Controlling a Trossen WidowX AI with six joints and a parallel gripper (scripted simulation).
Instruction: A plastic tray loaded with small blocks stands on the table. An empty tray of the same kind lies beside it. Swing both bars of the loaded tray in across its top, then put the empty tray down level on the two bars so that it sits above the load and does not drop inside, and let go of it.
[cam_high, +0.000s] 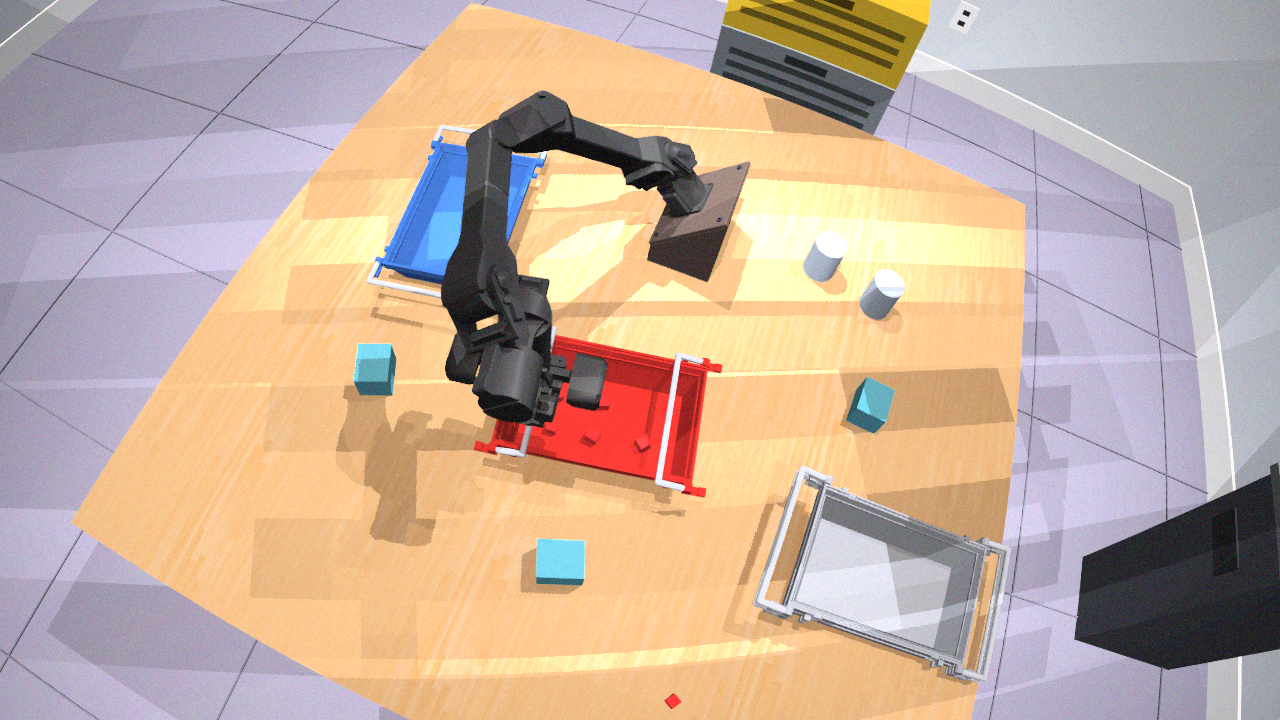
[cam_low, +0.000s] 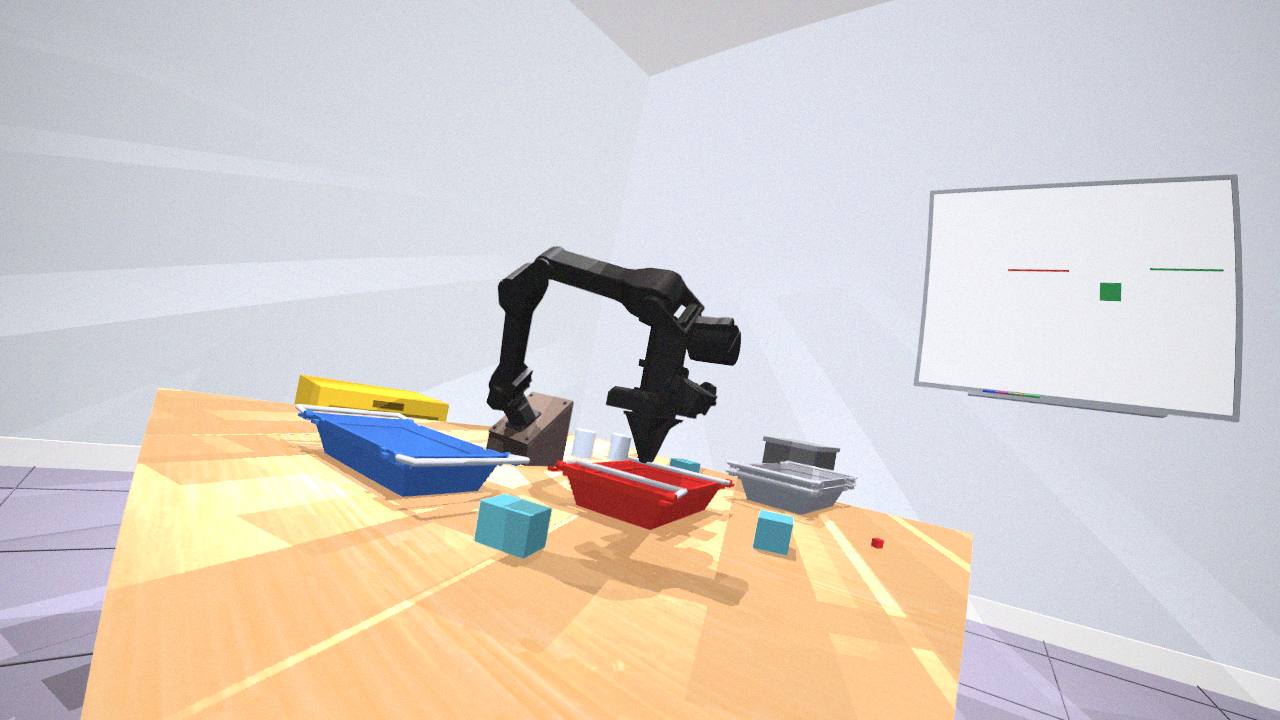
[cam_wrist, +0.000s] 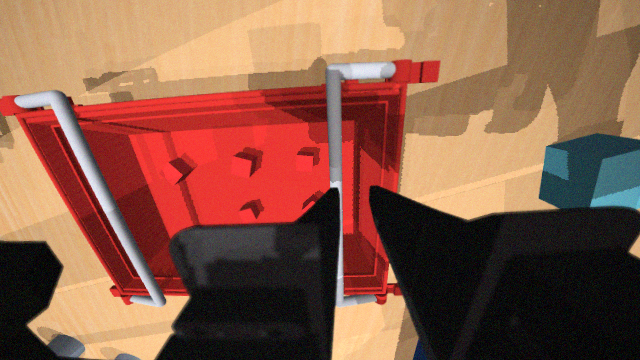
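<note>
The blue tray is 270 mm behind my gripper tip, 250 mm to the right of it and 50 mm below it.
</note>
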